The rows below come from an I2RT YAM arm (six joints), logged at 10 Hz.
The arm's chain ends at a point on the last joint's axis. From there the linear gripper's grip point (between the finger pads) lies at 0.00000 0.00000 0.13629 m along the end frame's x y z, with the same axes.
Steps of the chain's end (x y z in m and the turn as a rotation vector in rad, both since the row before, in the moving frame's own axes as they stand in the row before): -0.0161, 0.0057, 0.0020, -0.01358, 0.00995, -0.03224; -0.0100, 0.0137, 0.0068, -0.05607, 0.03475, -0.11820; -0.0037, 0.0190, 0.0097, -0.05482, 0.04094, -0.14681; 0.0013, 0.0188, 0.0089, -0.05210, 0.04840, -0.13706; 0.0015, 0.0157, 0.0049, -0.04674, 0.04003, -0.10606; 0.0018, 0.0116, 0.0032, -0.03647, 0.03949, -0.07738; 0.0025, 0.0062, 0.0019, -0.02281, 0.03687, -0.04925; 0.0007, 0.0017, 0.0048, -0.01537, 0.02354, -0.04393
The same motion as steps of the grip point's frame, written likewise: -0.0147, 0.0075, 0.0020, -0.01358, 0.00995, -0.03224; -0.0048, 0.0210, 0.0065, -0.05607, 0.03475, -0.11820; 0.0024, 0.0260, 0.0094, -0.05482, 0.04094, -0.14681; 0.0084, 0.0254, 0.0086, -0.05210, 0.04840, -0.13706; 0.0073, 0.0218, 0.0046, -0.04674, 0.04003, -0.10606; 0.0074, 0.0164, 0.0030, -0.03647, 0.03949, -0.07738; 0.0076, 0.0092, 0.0018, -0.02281, 0.03687, -0.04925; 0.0040, 0.0037, 0.0047, -0.01537, 0.02354, -0.04393
